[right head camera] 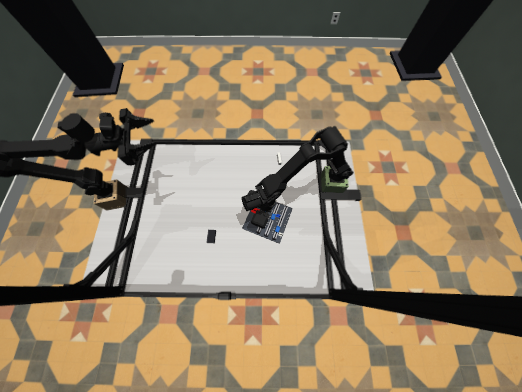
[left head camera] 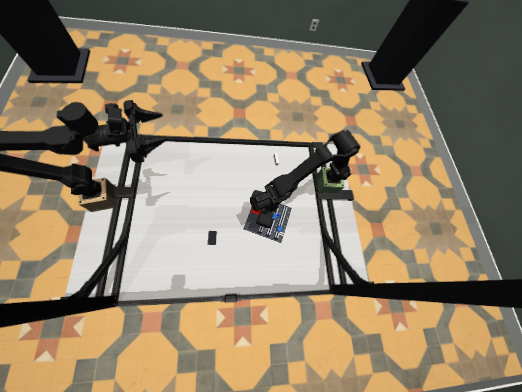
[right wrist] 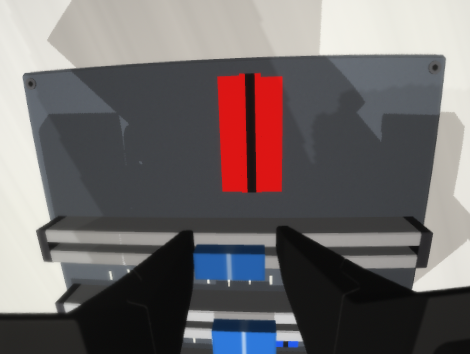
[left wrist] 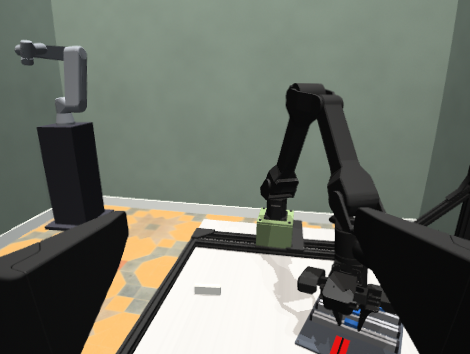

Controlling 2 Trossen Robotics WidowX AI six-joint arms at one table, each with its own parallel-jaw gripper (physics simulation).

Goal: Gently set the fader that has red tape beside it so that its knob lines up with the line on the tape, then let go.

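Places are measured from the left arm's base along level axes (x down, y back, z left), in centimetres.
Pixels of known places: left gripper, fingertip midpoint: [right head camera: 153, 131] [left head camera: 164, 126] [left wrist: 243, 220]; right gripper, fingertip midpoint: [right head camera: 263, 214] [left head camera: 264, 214] [right wrist: 235, 239] [left wrist: 349, 327]; left arm's base at its link origin: [right head camera: 105, 191] [left head camera: 92, 190]; right arm's base at its link origin: [right head camera: 336, 176] [left head camera: 333, 177] [left wrist: 276, 215].
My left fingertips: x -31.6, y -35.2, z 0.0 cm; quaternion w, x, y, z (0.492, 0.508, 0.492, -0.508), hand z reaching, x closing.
Note:
For each thing: its top centre in the pictures, then the offset to it from my left fingertips. "*": a spot on its surface instead. Level surfaces: height alone.
- dark fader board at its surface level: dx +40.3 cm
- red tape at a spot on its surface: [right wrist: 232, 135] [left wrist: 344, 349] [left head camera: 256, 212] [right head camera: 256, 212] * dx +40.2, dy -28.4, dz -20.8 cm
- nearest fader's blue knob at its top centre: [right wrist: 229, 267] [left wrist: 351, 321] dx +37.6, dy -32.1, dz -23.3 cm
- small black block at its top centre: [left head camera: 212, 237] [right head camera: 211, 236] dx +39.5, dy -6.8, dz -27.6 cm
- small white block at its top centre: [left wrist: 207, 285] [right head camera: 279, 157] [left head camera: 276, 158] dx +38.6, dy -45.8, dz +4.7 cm
A dark fader board [left head camera: 250, 226] [left wrist: 311, 337] [right wrist: 165, 195] has red tape [left head camera: 255, 212] [right head camera: 255, 210] [left wrist: 336, 345] [right wrist: 232, 135] with a black line. In the right wrist view, the nearest fader's blue knob [right wrist: 215, 265] has its white line a little left of the tape's line. My right gripper [left wrist: 349, 327] [right wrist: 235, 239] is partly open over this knob, one finger on each side; the left finger looks very near it, with a wider gap on the right. Contact cannot be seen. My left gripper [left head camera: 161, 128] [right head camera: 152, 132] [left wrist: 243, 220] is wide open and empty, away from the board.
Another blue knob [right wrist: 227, 337] sits on the adjacent fader. A small black block [left head camera: 212, 238] [right head camera: 211, 236] lies left of the board in the head views. A small white block [left head camera: 276, 159] [right head camera: 279, 158] [left wrist: 207, 290] lies near the frame's far edge.

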